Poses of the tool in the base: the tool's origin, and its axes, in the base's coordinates. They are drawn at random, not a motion.
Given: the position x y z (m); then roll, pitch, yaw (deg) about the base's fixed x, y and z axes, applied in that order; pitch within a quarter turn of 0, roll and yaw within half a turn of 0.
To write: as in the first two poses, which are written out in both.
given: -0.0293, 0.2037, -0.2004, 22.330, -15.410, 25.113
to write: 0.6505, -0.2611, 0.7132, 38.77, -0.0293, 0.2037, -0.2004
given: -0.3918, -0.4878, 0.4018, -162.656, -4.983, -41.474
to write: -0.9334, 0.3463, -0.0943, 165.56, -0.3918, -0.4878, 0.4018
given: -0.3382, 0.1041, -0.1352, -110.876, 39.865, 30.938
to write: -0.8879, -0.0224, 0.4595, 127.91, -0.3382, 0.1041, -0.1352
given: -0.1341, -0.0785, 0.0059, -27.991, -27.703, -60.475
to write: -0.5161, -0.1330, -0.8462, 76.60, -0.1341, -0.0785, 0.0059
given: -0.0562, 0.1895, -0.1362, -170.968, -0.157, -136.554
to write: -0.3692, 0.9264, -0.0737, 176.81, -0.0562, 0.1895, -0.1362
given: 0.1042, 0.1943, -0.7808, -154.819, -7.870, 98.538
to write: -0.6359, -0.7618, 0.1234, 157.78, 0.1042, 0.1943, -0.7808
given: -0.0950, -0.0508, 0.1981, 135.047, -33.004, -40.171
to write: 0.8824, -0.4510, 0.1339, 128.51, -0.0950, -0.0508, 0.1981
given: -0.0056, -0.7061, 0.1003, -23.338, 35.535, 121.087
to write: -0.3882, -0.0227, 0.9213, 132.23, -0.0056, -0.7061, 0.1003
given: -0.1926, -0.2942, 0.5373, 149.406, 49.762, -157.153
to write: -0.3012, 0.8923, 0.3363, 138.98, -0.1926, -0.2942, 0.5373
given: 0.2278, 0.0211, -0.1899, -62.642, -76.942, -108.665
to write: -0.6746, 0.0209, -0.7379, 165.38, 0.2278, 0.0211, -0.1899
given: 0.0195, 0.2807, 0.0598, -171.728, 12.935, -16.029
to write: -0.9839, 0.1468, 0.1016, 170.06, 0.0195, 0.2807, 0.0598
